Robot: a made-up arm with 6 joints.
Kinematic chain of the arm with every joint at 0, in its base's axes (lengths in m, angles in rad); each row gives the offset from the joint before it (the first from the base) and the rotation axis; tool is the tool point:
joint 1: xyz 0 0 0.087 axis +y
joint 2: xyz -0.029 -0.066 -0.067 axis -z
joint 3: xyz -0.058 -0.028 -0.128 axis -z
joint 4: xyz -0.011 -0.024 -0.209 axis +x
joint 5: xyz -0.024 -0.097 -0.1 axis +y
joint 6: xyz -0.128 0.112 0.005 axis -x
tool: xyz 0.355 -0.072 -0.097
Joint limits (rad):
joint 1: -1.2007..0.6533
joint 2: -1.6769..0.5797
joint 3: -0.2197..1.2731
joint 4: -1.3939..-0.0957
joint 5: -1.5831..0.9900
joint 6: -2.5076..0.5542
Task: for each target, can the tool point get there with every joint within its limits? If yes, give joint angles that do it. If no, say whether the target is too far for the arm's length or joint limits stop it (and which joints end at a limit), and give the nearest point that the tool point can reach.
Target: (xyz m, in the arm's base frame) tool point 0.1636 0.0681 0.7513
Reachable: no: joint limits stop it (at a limit: joint 1, joint 2, joint 4, joint 5, joint 6) | nearest point 0.4630 -0.0256 0.2766 | short by 0.569 m
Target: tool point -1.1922 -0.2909 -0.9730
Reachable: no: too far | nearest point -0.5736 -0.1651 -0.4230 | short by 0.837 m
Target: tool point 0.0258 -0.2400 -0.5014
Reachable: yes | joints 0.1066 -0.1854 0.3656 -1.1201 0.0283 -1.8039
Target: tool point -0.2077 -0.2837 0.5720
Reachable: no: joint limits stop it (at a limit: joint 1, joint 5, joint 6) | nearest point -0.3056 -0.1429 -0.0143 | short by 0.611 m
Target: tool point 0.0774 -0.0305 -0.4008
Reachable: yes | joints -0.0354 -0.1490 0.0668 -1.2529 -1.0033 -1.5184
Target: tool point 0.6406 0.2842 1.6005
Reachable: no: too far | nearest point 0.5007 -0.0327 0.2800 | short by 1.365 m
